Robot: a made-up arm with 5 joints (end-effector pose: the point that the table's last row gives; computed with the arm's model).
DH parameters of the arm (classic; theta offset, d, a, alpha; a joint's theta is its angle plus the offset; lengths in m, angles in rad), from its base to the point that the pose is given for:
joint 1: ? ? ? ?
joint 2: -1.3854 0 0.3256 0
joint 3: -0.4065 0 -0.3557 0
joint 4: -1.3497 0 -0.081 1.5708
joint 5: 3.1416 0.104 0 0
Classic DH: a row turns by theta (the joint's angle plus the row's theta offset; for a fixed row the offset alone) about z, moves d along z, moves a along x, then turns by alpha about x.
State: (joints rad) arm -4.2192 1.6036 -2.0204 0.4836 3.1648
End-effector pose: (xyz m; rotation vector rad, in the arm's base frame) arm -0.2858 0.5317 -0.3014 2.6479 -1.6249 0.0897
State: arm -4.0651 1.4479 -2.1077 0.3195 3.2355
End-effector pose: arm -0.4284 0.5667 -0.1537 -2.5926 1.4458 0.4668
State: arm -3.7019 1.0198 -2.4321 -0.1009 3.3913
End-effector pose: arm -0.6502 0.4079 0.3775 -1.9686 0.8440 1.9976
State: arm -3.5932 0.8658 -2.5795 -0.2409 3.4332
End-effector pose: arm -0.6128 0.2972 0.5664 -1.5714 0.6124 2.4919
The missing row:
joint 1: 0 0.164 0 -1.5708
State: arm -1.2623 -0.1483 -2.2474 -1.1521 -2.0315
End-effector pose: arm 0.0227 -0.0713 0.8607 -0.3769 -0.1526 -0.1501
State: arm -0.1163 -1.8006 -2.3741 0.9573 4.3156
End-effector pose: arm -0.7469 0.0873 0.3578 -0.0478 -0.0635 1.0572
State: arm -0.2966 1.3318 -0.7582 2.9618 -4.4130
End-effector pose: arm 0.1601 -0.0489 -0.0253 -0.2045 0.3859 -1.5459
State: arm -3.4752 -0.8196 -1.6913 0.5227 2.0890
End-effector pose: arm -0.0104 0.0036 0.8688 -1.2156 -0.4568 1.5358
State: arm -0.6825 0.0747 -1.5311 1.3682 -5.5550
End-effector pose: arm 0.4092 -0.3326 0.4201 -2.3881 2.0334 -0.1384
